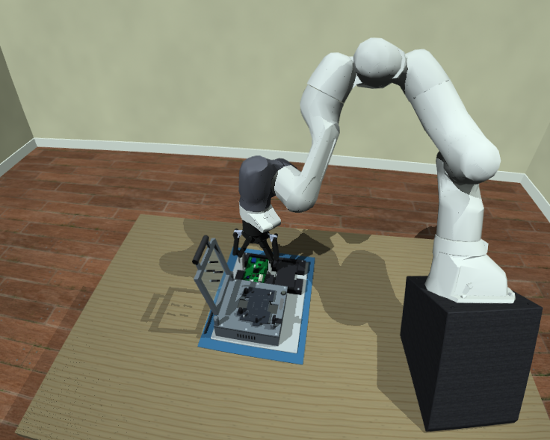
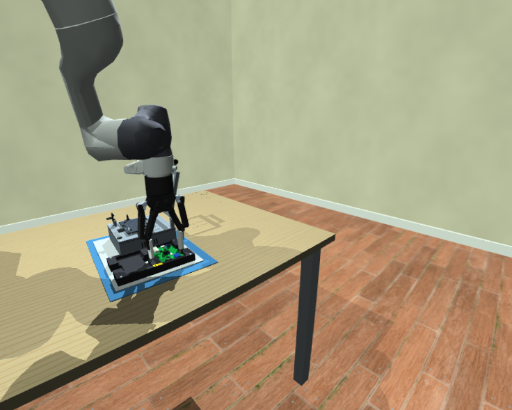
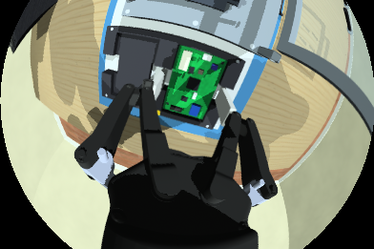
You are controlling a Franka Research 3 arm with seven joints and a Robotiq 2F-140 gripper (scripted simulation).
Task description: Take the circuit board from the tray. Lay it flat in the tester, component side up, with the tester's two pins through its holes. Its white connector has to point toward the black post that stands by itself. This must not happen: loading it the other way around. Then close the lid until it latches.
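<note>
Right now the green circuit board is 2 cm below my hand. Also, from my hand: lid (18 cm to the left, 14 cm above, 7 cm ahead).
</note>
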